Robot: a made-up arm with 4 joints.
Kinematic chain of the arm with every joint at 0, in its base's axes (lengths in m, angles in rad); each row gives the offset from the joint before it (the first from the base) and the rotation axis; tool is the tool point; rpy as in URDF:
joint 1: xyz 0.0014 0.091 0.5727 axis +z
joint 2: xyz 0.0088 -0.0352 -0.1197 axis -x
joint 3: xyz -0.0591 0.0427 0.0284 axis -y
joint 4: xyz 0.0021 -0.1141 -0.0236 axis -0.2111 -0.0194 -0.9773
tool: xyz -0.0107 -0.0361 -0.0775 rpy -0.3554 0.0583 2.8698
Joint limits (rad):
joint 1: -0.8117..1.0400
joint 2: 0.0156..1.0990
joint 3: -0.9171..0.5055
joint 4: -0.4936..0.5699
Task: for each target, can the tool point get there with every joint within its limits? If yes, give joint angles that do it. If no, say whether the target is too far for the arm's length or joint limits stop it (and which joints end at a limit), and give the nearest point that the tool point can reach.
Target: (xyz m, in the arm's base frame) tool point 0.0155 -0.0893 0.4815
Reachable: yes | joints 0.6273 0.7978 -0.4633 -0.3429
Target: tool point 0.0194 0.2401 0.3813
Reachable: no: joint limits stop it (at a limit: joint 1, joint 2, joint 3, joint 4) | nearest point 0.1224 0.0271 0.3948 | short by 0.237 m
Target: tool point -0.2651 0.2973 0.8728
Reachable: no: too far | nearest point -0.1636 0.1332 0.5428 | short by 0.382 m
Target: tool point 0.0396 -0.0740 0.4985
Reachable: yes | joints 0.6721 0.9858 -0.2511 -0.3747
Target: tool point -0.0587 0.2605 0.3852
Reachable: no: joint limits stop it (at a limit: joint 1, joint 2, joint 3, joint 4) | nearest point -0.1865 0.0909 0.4141 | short by 0.214 m
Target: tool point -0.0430 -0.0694 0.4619
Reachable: yes | joints -0.0385 0.6995 0.0811 -0.3882
